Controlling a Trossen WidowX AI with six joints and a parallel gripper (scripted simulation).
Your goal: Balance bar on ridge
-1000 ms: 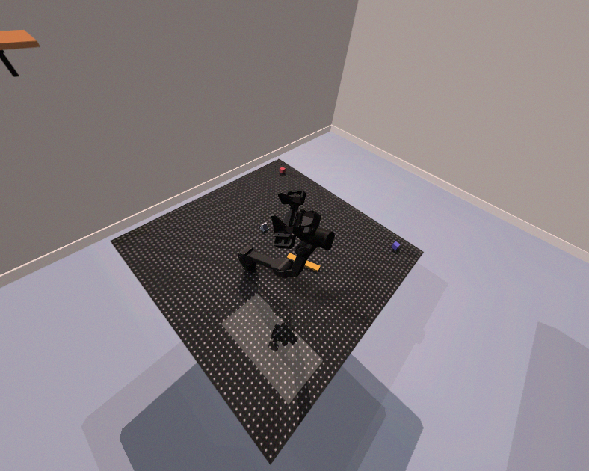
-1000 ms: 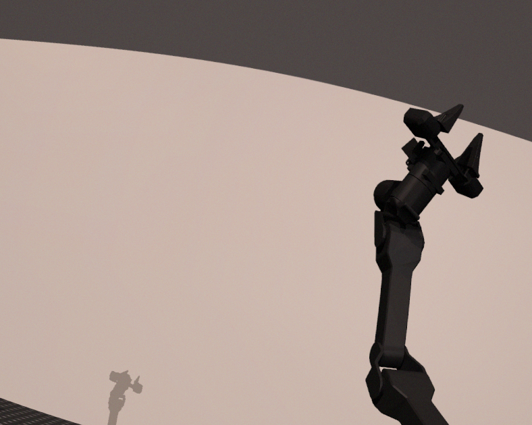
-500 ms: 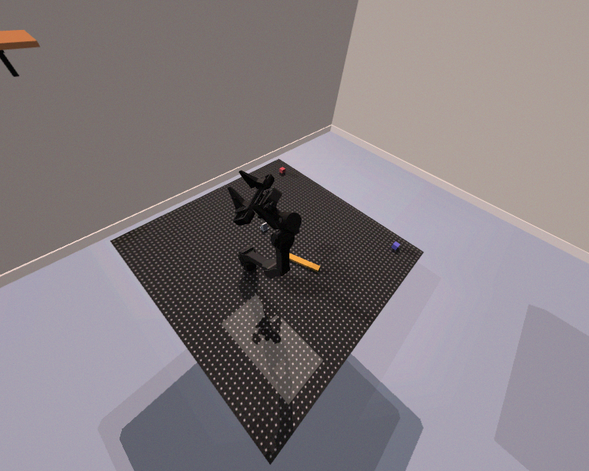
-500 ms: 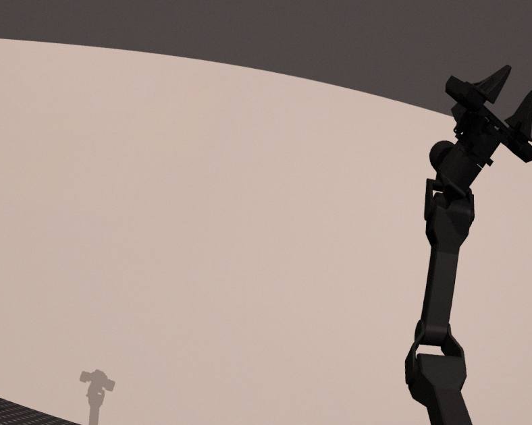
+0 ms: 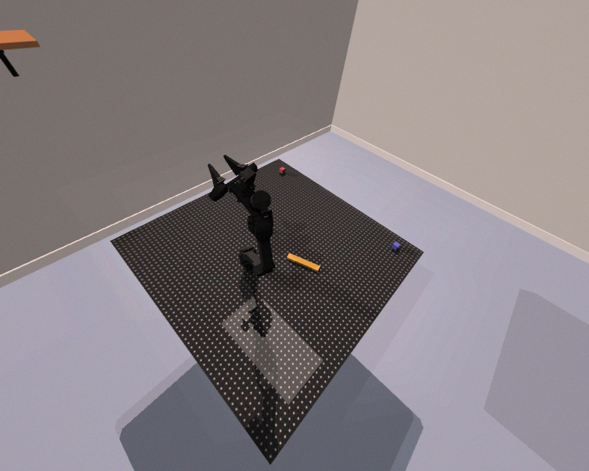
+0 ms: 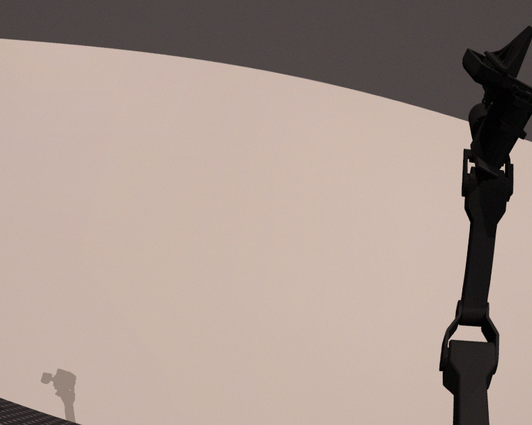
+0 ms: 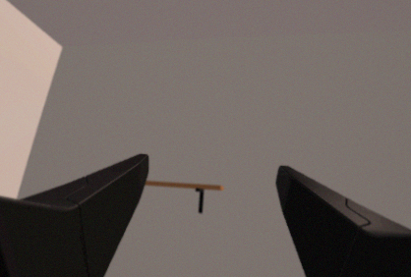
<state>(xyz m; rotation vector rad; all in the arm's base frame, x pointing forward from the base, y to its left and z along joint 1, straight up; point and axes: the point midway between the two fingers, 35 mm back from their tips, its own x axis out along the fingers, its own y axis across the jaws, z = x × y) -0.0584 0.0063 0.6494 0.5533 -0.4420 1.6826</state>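
My gripper tip is now 290 mm short of the orange bar, 220 mm to the left of it and 660 mm above it. Also, from my gripper tip: small red cube 800 mm ahead, 470 mm to the left, 650 mm below; then small purple cube 800 mm ahead, 530 mm to the right, 650 mm below.
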